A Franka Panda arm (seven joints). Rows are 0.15 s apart.
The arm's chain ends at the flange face. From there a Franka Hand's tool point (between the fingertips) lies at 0.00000 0.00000 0.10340 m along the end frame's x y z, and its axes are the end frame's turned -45 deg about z.
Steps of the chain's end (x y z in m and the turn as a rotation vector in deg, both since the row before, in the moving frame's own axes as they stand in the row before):
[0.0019 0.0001 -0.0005 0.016 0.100 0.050]
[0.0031 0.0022 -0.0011 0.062 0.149 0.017]
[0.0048 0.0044 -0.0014 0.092 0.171 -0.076]
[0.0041 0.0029 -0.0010 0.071 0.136 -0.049]
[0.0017 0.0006 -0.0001 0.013 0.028 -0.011]
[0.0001 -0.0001 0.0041 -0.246 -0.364 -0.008]
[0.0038 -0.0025 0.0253 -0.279 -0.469 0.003]
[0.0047 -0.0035 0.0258 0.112 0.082 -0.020]
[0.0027 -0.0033 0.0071 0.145 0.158 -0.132]
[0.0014 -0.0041 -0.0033 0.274 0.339 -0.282]
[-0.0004 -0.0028 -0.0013 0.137 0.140 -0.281]
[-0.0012 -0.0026 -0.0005 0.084 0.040 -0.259]
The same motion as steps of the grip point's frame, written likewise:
[0.0014 0.0015 -0.0005 -0.059 0.082 0.050]
[0.0009 0.0039 -0.0011 -0.062 0.149 0.017]
[0.0006 0.0066 -0.0014 -0.056 0.186 -0.076]
[0.0011 0.0050 -0.0010 -0.046 0.146 -0.049]
[0.0008 0.0016 -0.0001 -0.011 0.029 -0.011]
[-0.0006 -0.0002 0.0041 0.083 -0.431 -0.008]
[0.0035 0.0007 0.0253 0.134 -0.529 0.003]
[0.0060 0.0008 0.0258 0.021 0.137 -0.020]
[0.0046 -0.0004 0.0071 -0.009 0.214 -0.132]
[0.0047 -0.0018 -0.0033 -0.046 0.433 -0.282]
[0.0021 -0.0023 -0.0013 -0.002 0.196 -0.281]
[0.0011 -0.0027 -0.0005 0.031 0.088 -0.259]

